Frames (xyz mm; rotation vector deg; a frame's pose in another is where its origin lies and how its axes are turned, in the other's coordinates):
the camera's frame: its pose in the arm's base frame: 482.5 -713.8 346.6 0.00 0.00 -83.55
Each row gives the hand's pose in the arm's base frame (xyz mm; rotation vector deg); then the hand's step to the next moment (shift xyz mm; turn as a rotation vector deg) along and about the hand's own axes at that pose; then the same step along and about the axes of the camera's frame.
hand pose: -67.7 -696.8 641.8 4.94 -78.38 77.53
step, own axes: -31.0 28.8 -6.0 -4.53 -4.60 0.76
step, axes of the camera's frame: 4.6 -6.3 -42.0 5.31 3.74 -0.07
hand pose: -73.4 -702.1 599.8 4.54 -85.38 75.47
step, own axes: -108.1 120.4 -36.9 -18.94 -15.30 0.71
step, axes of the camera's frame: -13.3 -8.7 -165.2 18.82 15.08 -3.39
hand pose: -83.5 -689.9 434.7 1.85 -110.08 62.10
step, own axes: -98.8 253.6 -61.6 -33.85 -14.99 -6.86
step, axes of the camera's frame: -161.1 13.8 -227.4 20.54 28.91 -12.64
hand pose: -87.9 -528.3 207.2 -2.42 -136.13 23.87
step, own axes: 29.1 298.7 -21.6 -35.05 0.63 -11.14
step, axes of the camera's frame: -295.2 0.4 -58.2 5.06 33.08 -15.28
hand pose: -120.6 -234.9 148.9 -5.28 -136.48 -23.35
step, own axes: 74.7 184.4 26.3 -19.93 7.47 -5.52
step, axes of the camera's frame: -183.0 -19.6 80.0 -3.99 20.33 -7.37
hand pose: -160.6 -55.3 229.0 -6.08 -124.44 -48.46
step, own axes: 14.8 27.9 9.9 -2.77 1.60 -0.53
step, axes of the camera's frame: -25.4 -4.4 20.7 -1.13 2.92 -0.83
